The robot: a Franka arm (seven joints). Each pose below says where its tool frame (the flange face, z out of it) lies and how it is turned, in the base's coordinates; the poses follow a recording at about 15 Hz.
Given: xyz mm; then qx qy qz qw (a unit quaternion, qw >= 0).
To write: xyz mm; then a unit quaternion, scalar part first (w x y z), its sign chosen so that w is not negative. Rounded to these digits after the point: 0 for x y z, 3 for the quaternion.
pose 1, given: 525 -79 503 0.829 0.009 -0.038 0.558
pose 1, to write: 525 -79 503 0.558 0.829 0.009 -0.038
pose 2, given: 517 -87 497 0.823 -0.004 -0.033 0.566
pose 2, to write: 517 -87 497 0.566 0.823 -0.004 -0.033
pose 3, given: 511 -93 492 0.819 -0.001 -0.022 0.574
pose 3, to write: 511 -93 492 0.574 0.819 -0.001 -0.022
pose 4, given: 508 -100 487 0.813 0.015 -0.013 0.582
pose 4, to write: 508 -100 487 0.582 0.813 0.015 -0.013
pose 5, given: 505 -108 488 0.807 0.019 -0.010 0.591
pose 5, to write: 505 -108 488 0.591 0.807 0.019 -0.010
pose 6, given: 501 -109 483 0.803 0.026 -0.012 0.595
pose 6, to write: 501 -109 483 0.595 0.803 0.026 -0.012
